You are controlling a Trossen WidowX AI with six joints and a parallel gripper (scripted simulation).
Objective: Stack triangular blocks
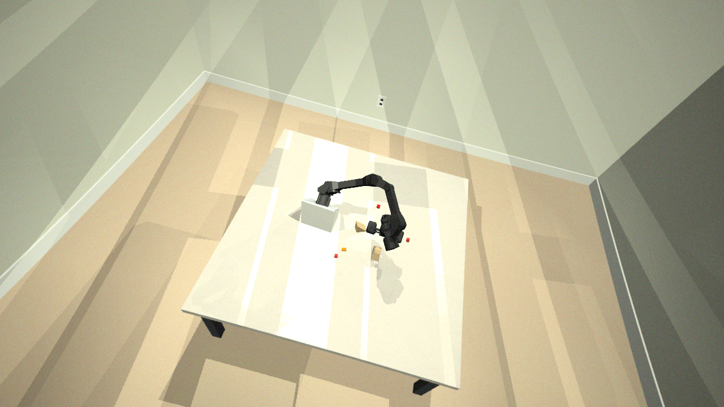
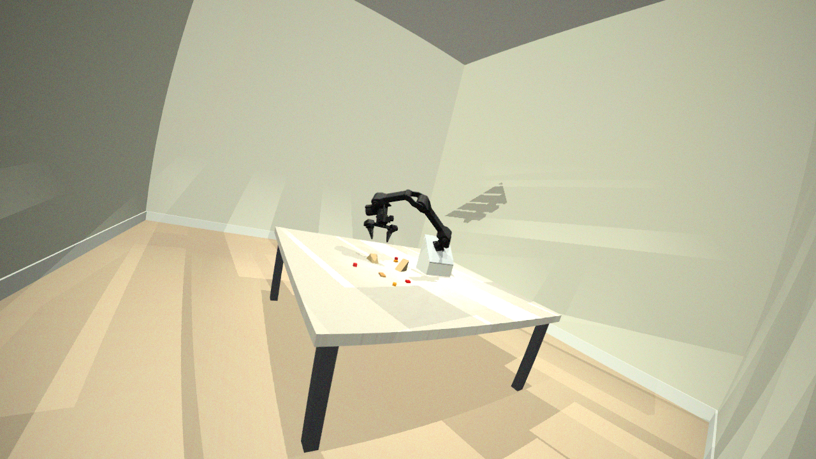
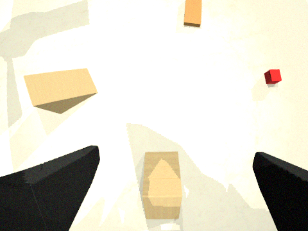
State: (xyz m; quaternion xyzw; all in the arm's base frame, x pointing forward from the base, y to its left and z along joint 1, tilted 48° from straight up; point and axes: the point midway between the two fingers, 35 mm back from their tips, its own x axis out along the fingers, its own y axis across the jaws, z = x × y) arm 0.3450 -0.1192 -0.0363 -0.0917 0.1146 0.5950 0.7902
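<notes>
Right now the triangular block is 110 mm below my gripper tip, 50 mm to the right of it and 10 mm behind it.
</notes>
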